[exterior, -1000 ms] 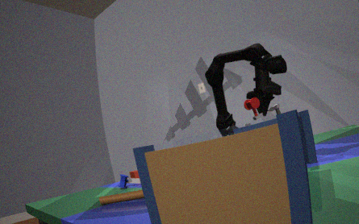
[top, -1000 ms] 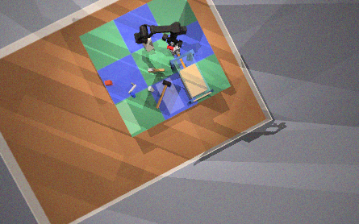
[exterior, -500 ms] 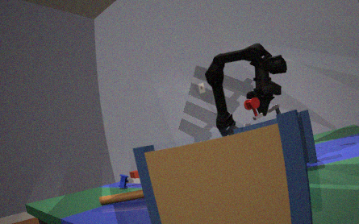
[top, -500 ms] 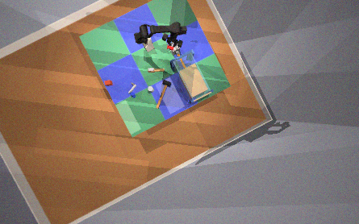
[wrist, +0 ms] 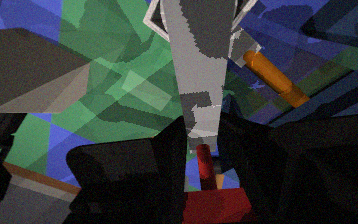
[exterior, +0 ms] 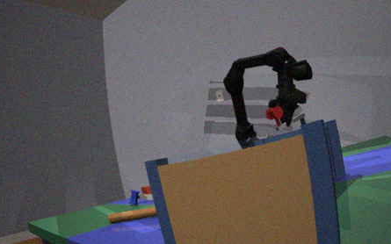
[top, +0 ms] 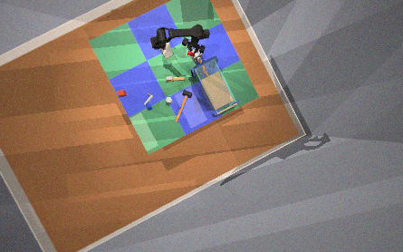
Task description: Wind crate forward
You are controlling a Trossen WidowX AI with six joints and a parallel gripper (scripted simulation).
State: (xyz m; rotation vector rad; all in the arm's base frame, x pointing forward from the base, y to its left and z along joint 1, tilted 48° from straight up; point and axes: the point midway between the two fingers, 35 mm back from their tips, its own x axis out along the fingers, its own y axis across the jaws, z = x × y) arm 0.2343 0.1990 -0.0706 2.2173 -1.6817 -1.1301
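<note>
Right now the red grip is 3 cm ahead of my gripper tip, 2 cm to the right of it and 4 cm above it. Round my gripper tip: blue-framed guard cubby (36 cm ahead, 3 cm to the left, 11 cm below); then winch (6 cm behind, 5 cm to the left, 15 cm below); then blue piece (15 cm ahead, 62 cm to the right, 15 cm below).
</note>
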